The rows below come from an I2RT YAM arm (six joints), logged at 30 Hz.
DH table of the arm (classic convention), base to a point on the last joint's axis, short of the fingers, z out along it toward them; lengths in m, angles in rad. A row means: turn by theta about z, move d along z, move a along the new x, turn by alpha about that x. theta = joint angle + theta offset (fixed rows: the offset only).
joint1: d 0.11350, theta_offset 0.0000, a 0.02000, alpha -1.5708
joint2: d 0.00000, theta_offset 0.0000, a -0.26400, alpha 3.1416
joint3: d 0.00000, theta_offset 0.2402, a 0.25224, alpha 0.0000
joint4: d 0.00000, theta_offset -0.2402, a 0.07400, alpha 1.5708
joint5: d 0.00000, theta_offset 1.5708, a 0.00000, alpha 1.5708
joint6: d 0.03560, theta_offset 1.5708, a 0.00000, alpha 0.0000
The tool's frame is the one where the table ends.
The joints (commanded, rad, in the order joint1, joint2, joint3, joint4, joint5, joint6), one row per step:
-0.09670, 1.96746, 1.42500, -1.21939, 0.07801, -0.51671
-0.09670, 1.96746, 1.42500, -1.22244, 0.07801, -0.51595
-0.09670, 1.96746, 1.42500, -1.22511, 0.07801, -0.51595
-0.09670, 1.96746, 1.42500, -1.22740, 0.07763, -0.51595
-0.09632, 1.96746, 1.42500, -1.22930, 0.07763, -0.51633
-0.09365, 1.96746, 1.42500, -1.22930, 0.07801, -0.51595
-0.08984, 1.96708, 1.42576, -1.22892, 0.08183, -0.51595
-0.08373, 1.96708, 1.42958, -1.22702, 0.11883, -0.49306
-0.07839, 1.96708, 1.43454, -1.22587, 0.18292, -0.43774
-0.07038, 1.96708, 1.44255, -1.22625, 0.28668, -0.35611
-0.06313, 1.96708, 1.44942, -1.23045, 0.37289, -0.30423
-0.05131, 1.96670, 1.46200, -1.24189, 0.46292, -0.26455
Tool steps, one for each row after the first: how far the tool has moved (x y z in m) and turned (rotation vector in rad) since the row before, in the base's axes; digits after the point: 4 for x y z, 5 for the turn. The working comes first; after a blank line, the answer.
Tool pose at each row, in the base's axes (x y z in m, rotation vector in rad; the steps are taken from these numbers as rounded here):
0.3401, -0.0358, 0.1744, 0.62276, -2.86916, 0.02431
0.3398, -0.0358, 0.1745, 0.62123, -2.86654, 0.02304
0.3395, -0.0357, 0.1745, 0.62084, -2.86403, 0.02183
0.3393, -0.0357, 0.1746, 0.62048, -2.86200, 0.02026
0.3391, -0.0355, 0.1746, 0.62129, -2.85998, 0.01940
0.3392, -0.0346, 0.1746, 0.62460, -2.85916, 0.02041
0.3395, -0.0335, 0.1749, 0.63057, -2.85815, 0.02703
0.3405, -0.0328, 0.1758, 0.61020, -2.85673, 0.08588
0.3415, -0.0333, 0.1773, 0.54438, -2.85683, 0.18808
0.3431, -0.0343, 0.1799, 0.44799, -2.85060, 0.35192
0.3441, -0.0347, 0.1825, 0.39172, -2.83487, 0.48424
0.3455, -0.0337, 0.1869, 0.35993, -2.81036, 0.62007

-0.0003, 0.0000, 0.0001, 0.00014, 0.00299, -0.00074
-0.0003, 0.0001, 0.0000, 0.00026, 0.00266, 0.00000
-0.0002, 0.0000, 0.0001, 0.00059, 0.00225, -0.00007
-0.0002, 0.0002, 0.0000, 0.00026, 0.00191, 0.00075
0.0001, 0.0009, 0.0000, -0.00045, 0.00001, 0.00238
0.0003, 0.0011, 0.0003, -0.00387, -0.00117, 0.00457
0.0010, 0.0007, 0.0009, -0.04128, -0.00446, -0.00900
0.0010, -0.0005, 0.0015, -0.07421, -0.00843, -0.03623
0.0016, -0.0010, 0.0026, -0.11812, -0.01789, -0.05113
0.0010, -0.0004, 0.0026, -0.09463, -0.01319, -0.02576
0.0014, 0.0010, 0.0044, -0.09584, -0.01217, -0.00809

